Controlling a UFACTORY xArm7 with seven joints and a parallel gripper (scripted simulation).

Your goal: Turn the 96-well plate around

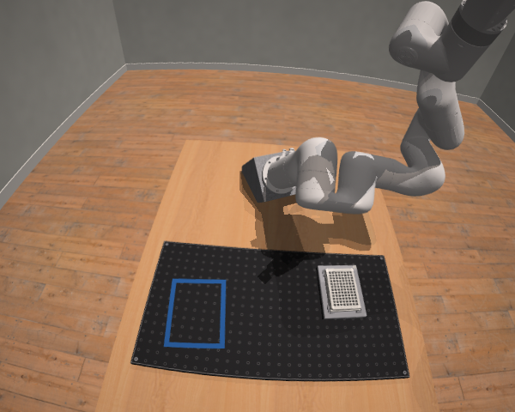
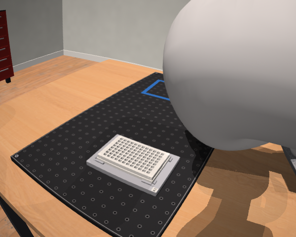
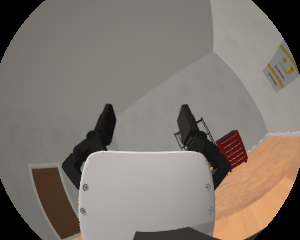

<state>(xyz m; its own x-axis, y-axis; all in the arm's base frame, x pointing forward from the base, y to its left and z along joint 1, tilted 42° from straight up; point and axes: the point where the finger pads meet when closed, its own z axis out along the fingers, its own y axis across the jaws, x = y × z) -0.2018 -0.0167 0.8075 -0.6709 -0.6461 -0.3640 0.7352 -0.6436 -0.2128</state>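
Now: the white 96-well plate 80 cm below my hand, 4 cm to the right of it and 3 cm ahead of it. Also, from my hand: grey plate nest N1: 81 cm below, 4 cm to the right, 3 cm ahead; A1 label: 81 cm below, 5 cm behind, 1 cm to the right.
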